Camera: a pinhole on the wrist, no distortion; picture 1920 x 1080 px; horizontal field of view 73.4 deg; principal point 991.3 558.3 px. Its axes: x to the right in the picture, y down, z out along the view. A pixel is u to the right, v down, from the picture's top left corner.
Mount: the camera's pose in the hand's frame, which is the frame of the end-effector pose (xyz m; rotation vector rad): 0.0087 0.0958 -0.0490 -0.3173 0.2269 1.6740
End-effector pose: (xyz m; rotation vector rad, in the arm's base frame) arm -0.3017 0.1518 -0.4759 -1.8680 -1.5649 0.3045
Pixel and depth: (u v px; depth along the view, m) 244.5 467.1 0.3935
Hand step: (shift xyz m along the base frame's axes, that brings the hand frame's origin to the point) -0.2075 0.1648 -0.3005
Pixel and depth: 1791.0 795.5 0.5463
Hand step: 0.2127 -0.0713 -0.6602
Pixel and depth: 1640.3 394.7 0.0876
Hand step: 0.1221 0.0053 -0.1163
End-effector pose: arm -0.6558 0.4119 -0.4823 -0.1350 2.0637 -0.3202
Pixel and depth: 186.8 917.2 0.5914
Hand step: 0.6201 -0.1426 -0.1350
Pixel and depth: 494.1 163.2 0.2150
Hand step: 0.1304 0.0471 -0.1687
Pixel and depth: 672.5 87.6 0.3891
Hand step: 0.2497 0.0559 -0.3170
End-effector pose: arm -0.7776 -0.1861 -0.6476 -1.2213 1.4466 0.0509
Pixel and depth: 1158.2 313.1 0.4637
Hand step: 0.0589 0.3451 -0.3428
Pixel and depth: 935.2 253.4 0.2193
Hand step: 0.0123 0.1507 -0.1817
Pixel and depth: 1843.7 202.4 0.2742
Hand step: -0.1311 0.2341 -0.2938
